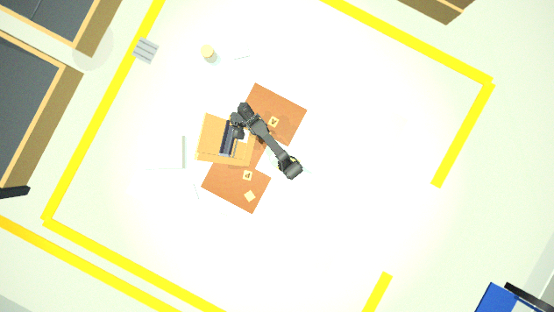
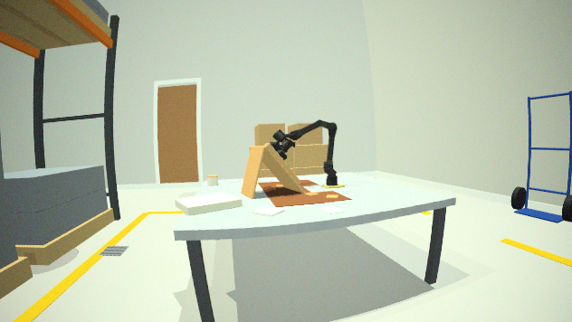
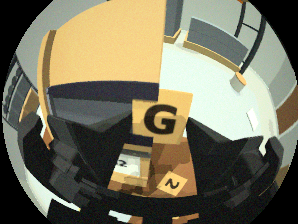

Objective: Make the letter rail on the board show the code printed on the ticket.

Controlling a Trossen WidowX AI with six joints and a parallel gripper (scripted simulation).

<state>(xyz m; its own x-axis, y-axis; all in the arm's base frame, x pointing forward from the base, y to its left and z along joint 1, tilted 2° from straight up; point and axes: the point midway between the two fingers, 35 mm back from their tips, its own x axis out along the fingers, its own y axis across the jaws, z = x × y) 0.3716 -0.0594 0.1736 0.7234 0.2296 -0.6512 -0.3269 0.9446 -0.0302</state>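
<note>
The white ticket lies 80 mm below my gripper tip, 80 mm behind it and 40 mm to the left of it. From my gripper tip the other things lie so: letter tile: right at my gripper tip; small cup: 400 mm ahead, 280 mm to the right, 130 mm below; brown mat: 190 mm behind, 160 mm below, 70 mm to the left.
</note>
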